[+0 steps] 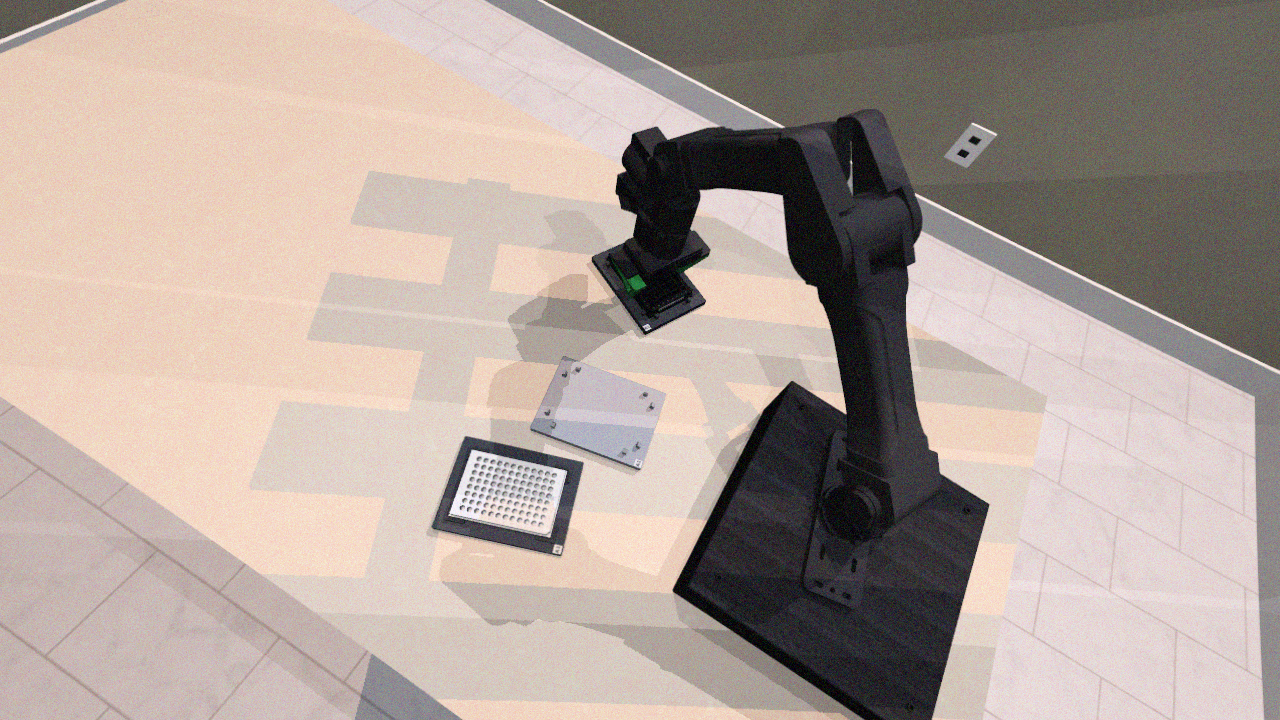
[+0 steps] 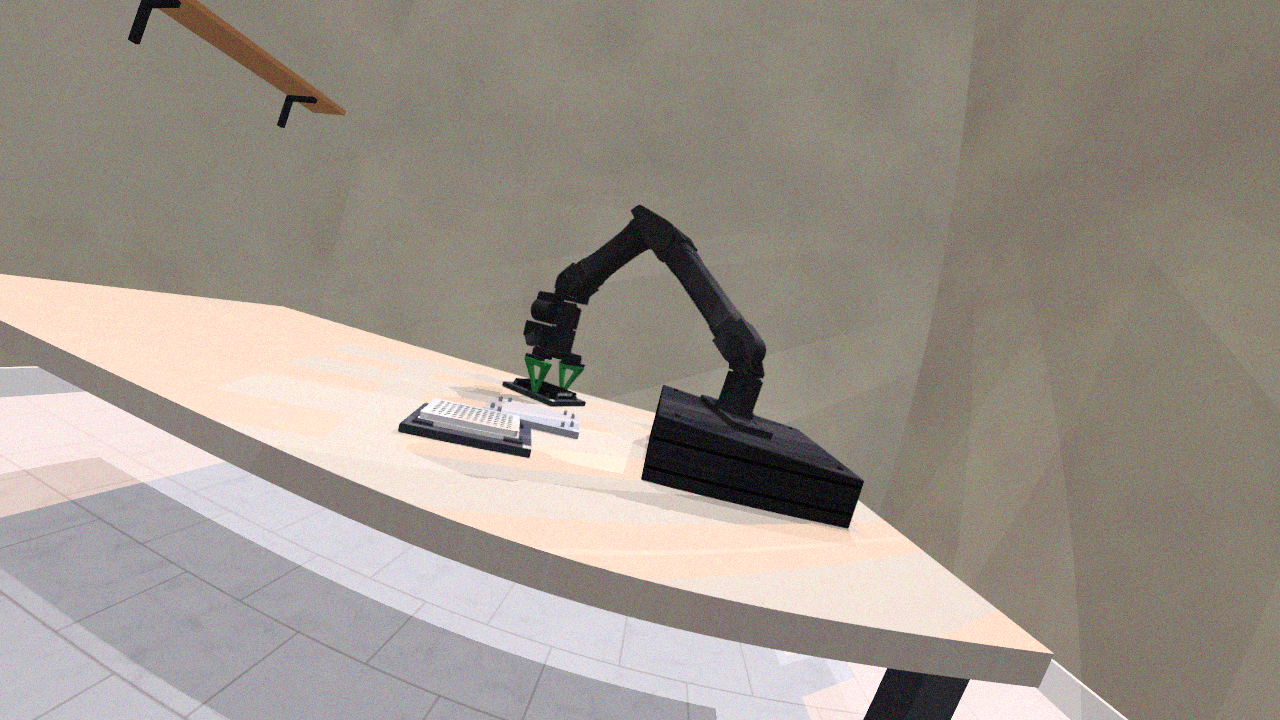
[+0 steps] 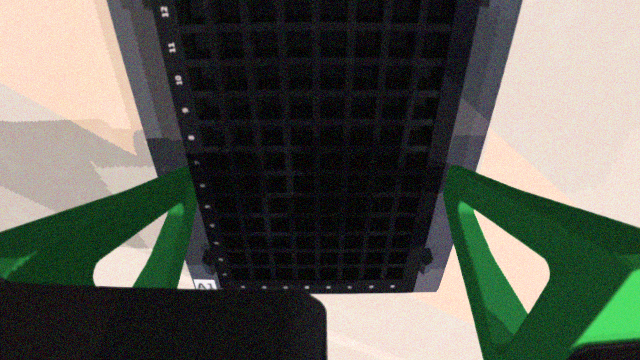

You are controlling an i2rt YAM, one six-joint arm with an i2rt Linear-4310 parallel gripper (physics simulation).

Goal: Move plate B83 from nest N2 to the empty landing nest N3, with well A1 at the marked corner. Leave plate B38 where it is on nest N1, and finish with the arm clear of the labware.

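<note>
A black well plate sits on a dark nest; a white A1 tag marks the nest's corner beside the plate's column-1 end. My gripper is open, pointing down, with one green finger at each long side of the black plate; contact cannot be told. A white well plate sits on another dark nest. The light grey nest, with upright pins and a corner tag, is empty. Plate and nest names cannot be read.
The arm's black base box stands to the right of the nests on the table. The grey nest lies between the two dark nests. A wooden shelf is on the wall at upper left.
</note>
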